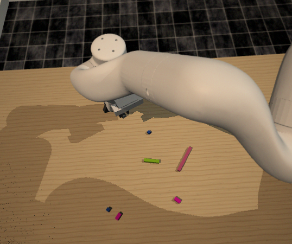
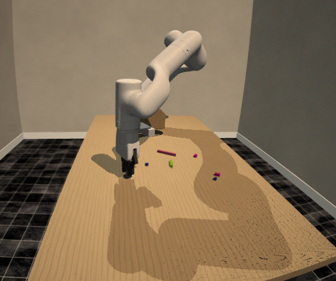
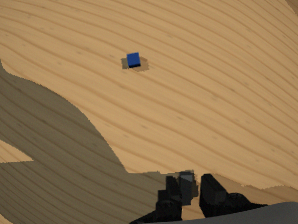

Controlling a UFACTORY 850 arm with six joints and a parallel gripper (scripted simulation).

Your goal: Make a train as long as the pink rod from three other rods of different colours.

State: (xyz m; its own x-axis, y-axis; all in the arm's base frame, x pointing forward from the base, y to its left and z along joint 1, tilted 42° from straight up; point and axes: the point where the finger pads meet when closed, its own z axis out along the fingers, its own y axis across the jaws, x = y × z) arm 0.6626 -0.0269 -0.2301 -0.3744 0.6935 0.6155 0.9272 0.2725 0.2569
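Right now the grey rod is 3 cm below my hand. Also, from my hand: lime rod: 19 cm to the left, 7 cm behind, 3 cm below; pink rod: 20 cm to the left, 18 cm behind, 3 cm below.
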